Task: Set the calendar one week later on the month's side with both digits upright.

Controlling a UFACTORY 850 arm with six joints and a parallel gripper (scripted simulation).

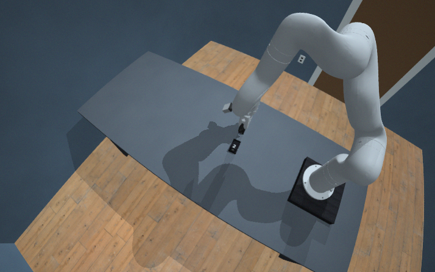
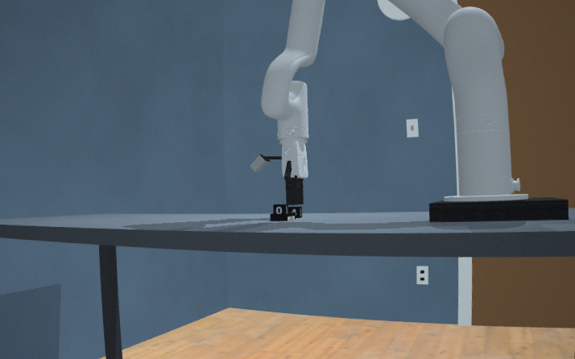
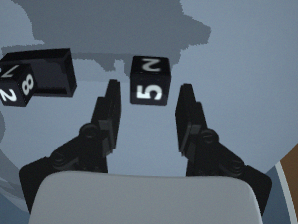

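Now: the calendar cube 40 mm behind my hand, 120 mm to the left of it and 30 mm below it. From my hand the other things lie so: black tray 40 mm behind, 100 mm to the left, 50 mm below.
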